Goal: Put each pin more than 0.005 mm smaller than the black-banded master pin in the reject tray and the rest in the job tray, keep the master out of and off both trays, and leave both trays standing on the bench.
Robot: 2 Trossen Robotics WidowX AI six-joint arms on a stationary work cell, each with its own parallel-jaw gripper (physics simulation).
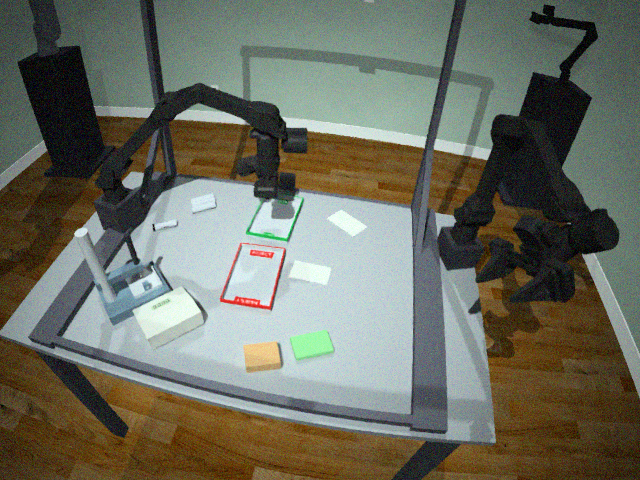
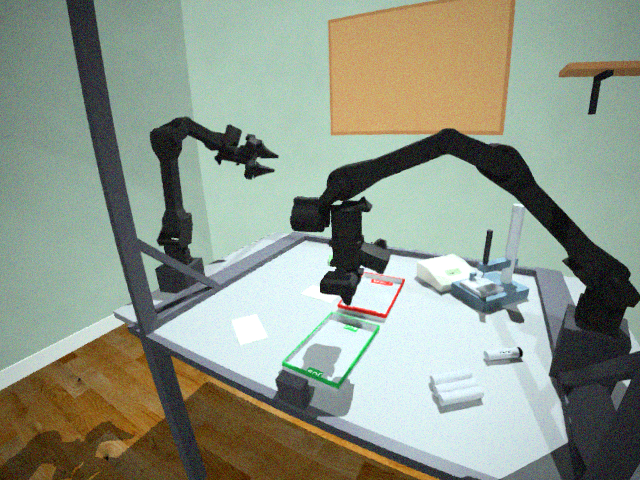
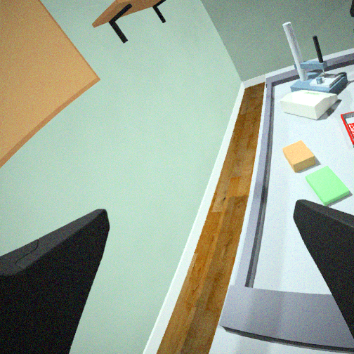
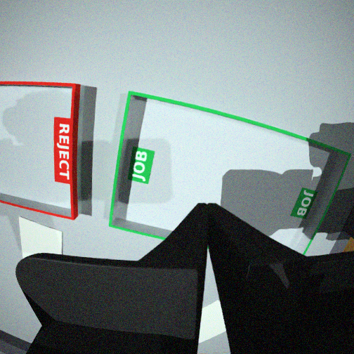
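Where they show: left gripper, fingertip midpoint: [image 1: 492,289] [image 2: 276,163]; right gripper, fingertip midpoint: [image 1: 267,198] [image 2: 348,304]; left arm's base, link origin: [image 1: 463,237]; right arm's base, link origin: [image 1: 115,196] [image 2: 596,323].
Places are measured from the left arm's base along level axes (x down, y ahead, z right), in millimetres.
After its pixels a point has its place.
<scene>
Three white pins [image 1: 203,203] {y 737, x 64, z 297 mm} [image 2: 457,387] {y 740, x 60, z 314 mm} lie side by side on the bench. The black-banded master pin [image 1: 165,225] {y 848, x 62, z 198 mm} [image 2: 502,353] {y 848, x 59, z 214 mm} lies apart from them, outside both trays. The green-rimmed job tray [image 1: 295,217] {y 452, x 61, z 196 mm} [image 2: 310,338] {y 452, x 69, z 199 mm} [image 4: 235,117] and the red-rimmed reject tray [image 1: 278,279] {y 521, x 73, z -35 mm} [image 2: 395,297] {y 641, x 64, z 4 mm} [image 3: 347,130] [image 4: 76,150] stand on the bench; no pin shows in either, though the right gripper hides part of the job tray. My right gripper [image 2: 347,301] {y 534, x -19, z 190 mm} [image 4: 205,211] is shut and empty, pointing down above the job tray area. My left gripper [image 1: 494,290] {y 205, x -250, z -384 mm} [image 2: 276,162] {y 205, x -250, z -384 mm} [image 3: 202,214] is open and empty, beyond the bench side.
A blue gauge stand [image 1: 124,304] {y 913, x 47, z -113 mm} [image 2: 491,302] {y 882, x 54, z 21 mm} with a white column and black rod stands beside a white display box [image 1: 173,317] {y 775, x 27, z -173 mm} [image 2: 445,272] {y 788, x 38, z -113 mm} [image 3: 308,104]. Orange [image 1: 262,357] {y 577, x 49, z -278 mm} [image 3: 299,156] and green [image 1: 312,345] {y 464, x 62, z -250 mm} [image 3: 327,185] blocks and two paper cards lie on the bench.
</scene>
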